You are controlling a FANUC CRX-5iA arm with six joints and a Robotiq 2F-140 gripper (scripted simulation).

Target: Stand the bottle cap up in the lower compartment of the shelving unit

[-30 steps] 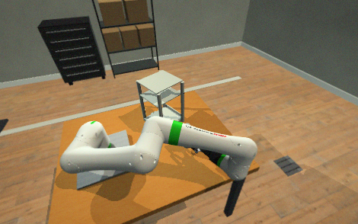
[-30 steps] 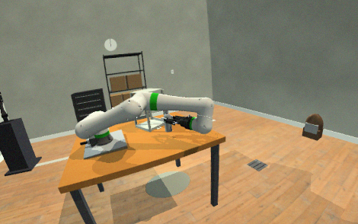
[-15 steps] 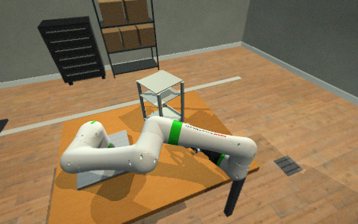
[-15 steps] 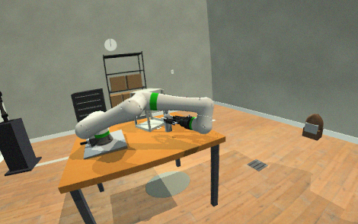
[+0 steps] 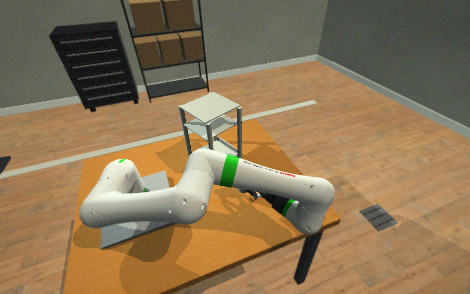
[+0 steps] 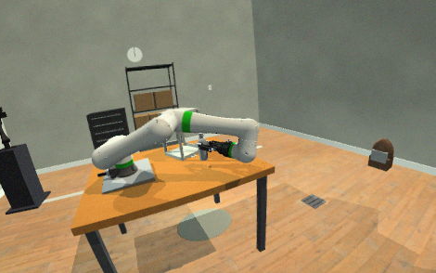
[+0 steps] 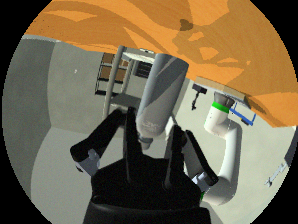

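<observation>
Right now the shelving unit is 70 mm behind my hand, 320 mm to the left of it and 20 mm above it. Round my hand: pale grey bottle: 10 mm above.
</observation>
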